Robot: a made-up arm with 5 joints.
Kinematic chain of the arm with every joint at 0, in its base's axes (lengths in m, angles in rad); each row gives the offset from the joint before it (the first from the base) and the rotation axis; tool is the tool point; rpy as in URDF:
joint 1: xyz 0.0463 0 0.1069 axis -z
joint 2: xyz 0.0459 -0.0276 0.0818 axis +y
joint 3: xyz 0.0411 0 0.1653 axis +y
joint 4: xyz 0.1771 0 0.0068 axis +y
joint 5: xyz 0.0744 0.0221 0 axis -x
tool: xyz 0 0 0 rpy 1.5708 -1.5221 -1.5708
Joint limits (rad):
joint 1: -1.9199..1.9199
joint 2: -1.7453..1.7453
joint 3: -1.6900..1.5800
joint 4: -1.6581..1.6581
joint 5: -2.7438..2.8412
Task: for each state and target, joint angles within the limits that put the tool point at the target. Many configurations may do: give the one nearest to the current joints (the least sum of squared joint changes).
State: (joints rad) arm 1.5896 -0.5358 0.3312 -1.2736 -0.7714
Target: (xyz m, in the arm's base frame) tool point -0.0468 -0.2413 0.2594
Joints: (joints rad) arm 1.9178 -0.1523 0.9629 -1.1494 -0.7714
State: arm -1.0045 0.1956 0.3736 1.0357 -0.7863
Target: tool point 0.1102 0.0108 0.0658
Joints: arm -0.2524 0.9911 1.0209 0.9125 -0.7863
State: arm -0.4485 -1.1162 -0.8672 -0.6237 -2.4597
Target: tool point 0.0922 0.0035 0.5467
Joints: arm -0.1959 -0.8941 -0.0586 -0.5393 -2.4597
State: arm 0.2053 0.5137 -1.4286 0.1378 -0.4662
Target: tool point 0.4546 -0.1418 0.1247
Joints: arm 0.3215 1.0771 -0.7345 0.4513 -0.4662
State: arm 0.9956 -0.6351 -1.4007 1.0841 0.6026
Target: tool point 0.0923 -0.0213 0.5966
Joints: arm 0.3249 -0.3099 -1.3623 0.6763 0.6026
